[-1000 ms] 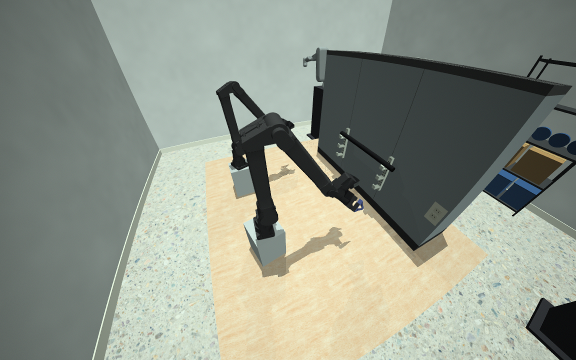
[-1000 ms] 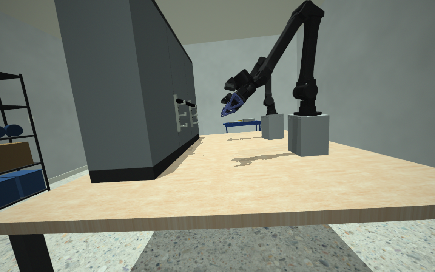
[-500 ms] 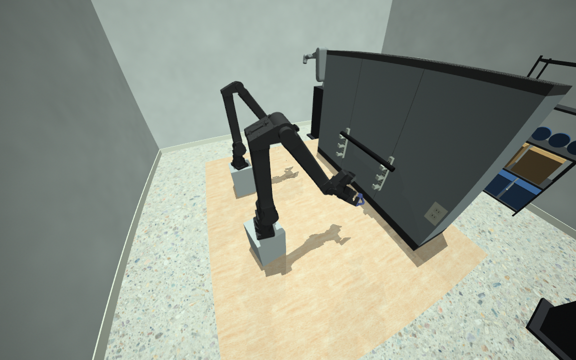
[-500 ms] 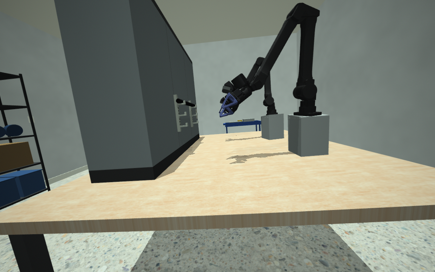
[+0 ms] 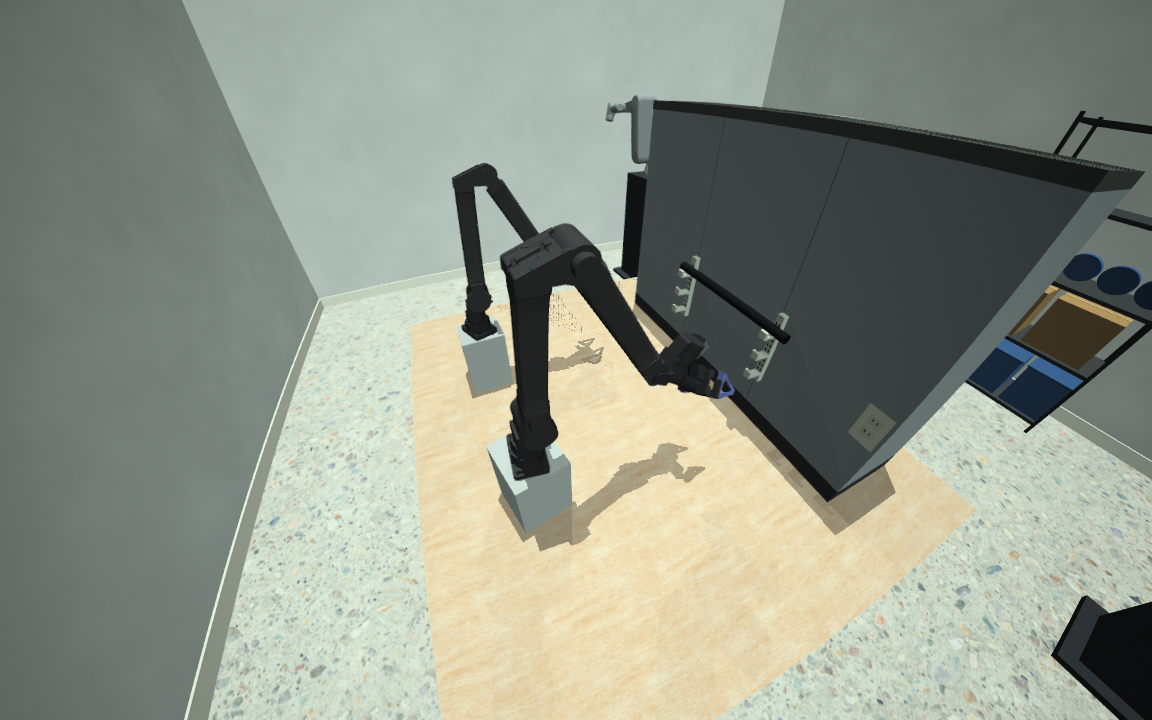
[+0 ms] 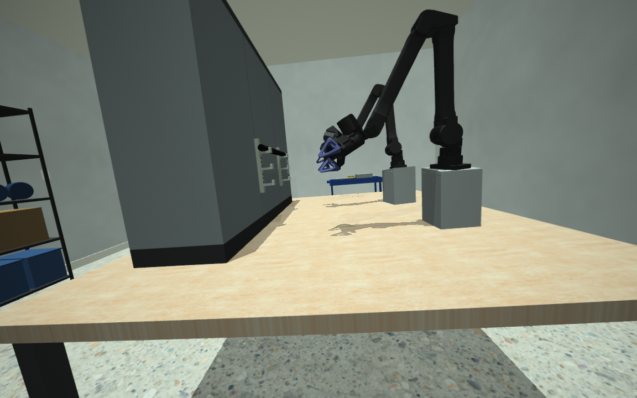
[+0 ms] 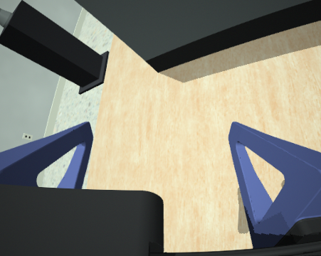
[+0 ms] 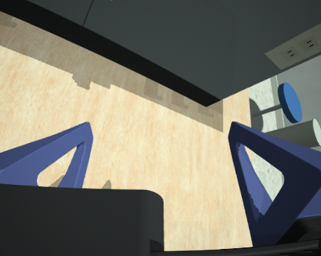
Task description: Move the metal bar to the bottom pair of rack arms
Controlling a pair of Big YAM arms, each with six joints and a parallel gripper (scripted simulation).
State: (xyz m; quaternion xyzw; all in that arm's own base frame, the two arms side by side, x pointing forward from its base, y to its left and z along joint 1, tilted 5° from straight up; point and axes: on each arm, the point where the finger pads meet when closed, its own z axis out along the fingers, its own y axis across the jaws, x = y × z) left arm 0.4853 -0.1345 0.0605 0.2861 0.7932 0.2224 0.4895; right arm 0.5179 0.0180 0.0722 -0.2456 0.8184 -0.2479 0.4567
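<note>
The metal bar lies 41 cm to the right of my left hand, 25 cm ahead of it and 10 cm above it. The rest, counted from my left hand: grey wall panel (44 cm ahead, 40 cm to the right, 17 cm above).
My right gripper is now 250 mm to the right of the metal bar, 240 mm short of it and 90 mm below it. Round my right hand: grey wall panel 420 mm ahead, 260 mm to the left, 170 mm above.
</note>
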